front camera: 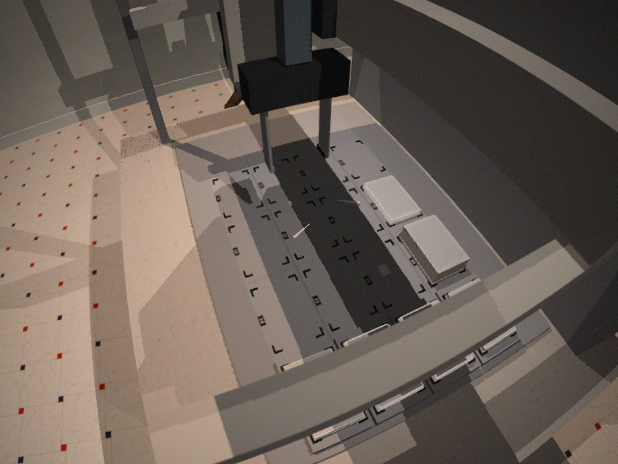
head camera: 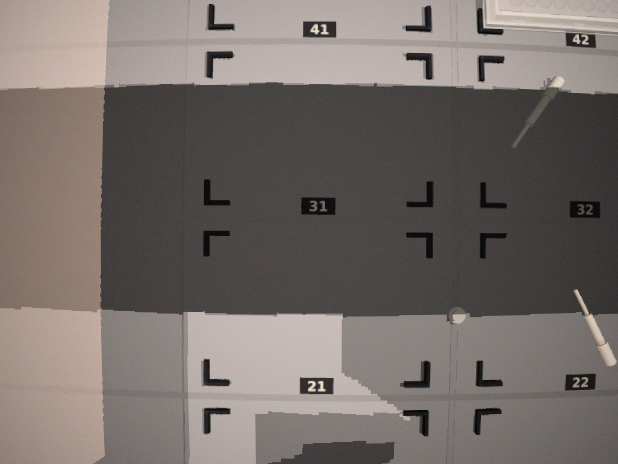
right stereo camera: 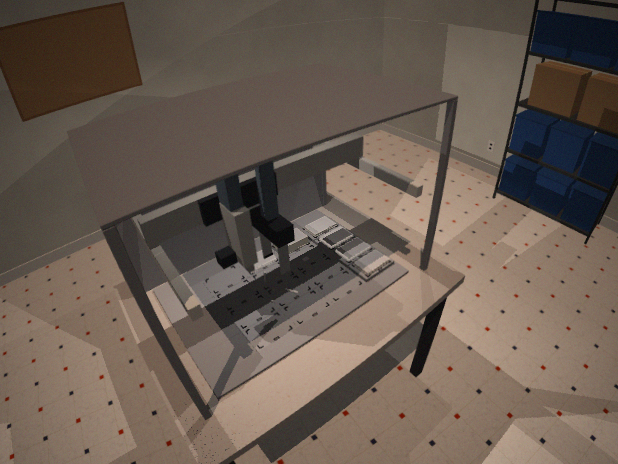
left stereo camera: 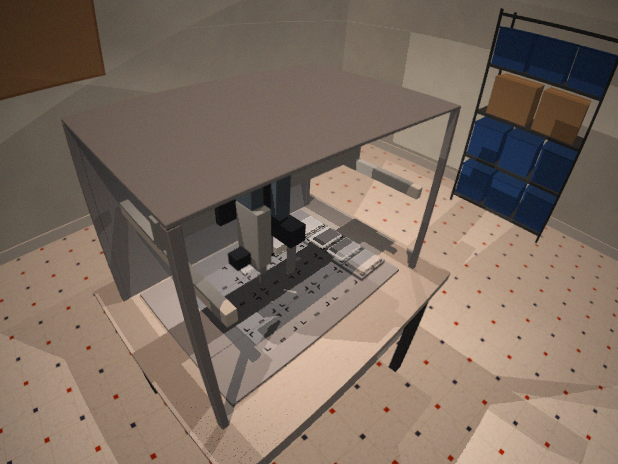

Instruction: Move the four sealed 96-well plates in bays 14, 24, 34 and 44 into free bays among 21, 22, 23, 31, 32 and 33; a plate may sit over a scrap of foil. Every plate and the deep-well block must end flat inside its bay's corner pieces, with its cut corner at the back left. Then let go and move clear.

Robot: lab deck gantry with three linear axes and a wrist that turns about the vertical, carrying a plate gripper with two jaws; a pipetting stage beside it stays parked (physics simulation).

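Pixels of known places: gripper, between the fingertips: (front camera: 296, 159) (right stereo camera: 276, 263) (left stereo camera: 279, 264); robot's base, origin of its link: (front camera: 213, 181) (right stereo camera: 260, 347) (left stereo camera: 267, 350).
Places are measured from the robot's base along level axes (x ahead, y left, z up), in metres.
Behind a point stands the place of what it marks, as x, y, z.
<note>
My plate gripper (front camera: 298, 164) {0.190, 0.150, 0.159} hangs over the far part of the deck, jaws wide apart with nothing between them; the head camera looks down on bay 31. The four sealed plates stand in a row: bay 14 (front camera: 340, 427) {0.618, 0.043, 0.028} (left stereo camera: 365, 261) {0.552, 0.034, 0.029}, bay 24 (front camera: 400, 398) {0.618, 0.146, 0.028} (left stereo camera: 345, 247) {0.560, 0.146, 0.029}, bay 34 (front camera: 453, 369) {0.618, 0.250, 0.028} (left stereo camera: 326, 236) {0.555, 0.250, 0.029} and bay 44 (front camera: 498, 341) {0.618, 0.356, 0.028} (right stereo camera: 320, 225) {0.554, 0.359, 0.029}. A front beam hides their middles in the front view. The deep-well block (front camera: 435, 247) {0.402, 0.353, 0.042} is in bay 43. Another plate (front camera: 392, 199) {0.237, 0.360, 0.014} (head camera: 555, 15) {0.203, 0.324, 0.014} is in bay 42. Their cut corners cannot be made out. A foil scrap (front camera: 383, 270) {0.385, 0.250, 0.001} lies in bay 33.
One thin stick (head camera: 537, 110) {0.195, 0.270, 0.005} lies in bay 32, another (head camera: 595, 327) {0.233, 0.139, 0.005} (front camera: 301, 230) {0.233, 0.139, 0.005} in bay 22. A small round piece (head camera: 457, 315) {0.146, 0.147, 0.004} lies between bays 21 and 22. The grey beam (front camera: 400, 350) {0.620, 0.041, 0.400} crosses the front. The pipetting stage (left stereo camera: 254, 235) stands behind the gripper.
</note>
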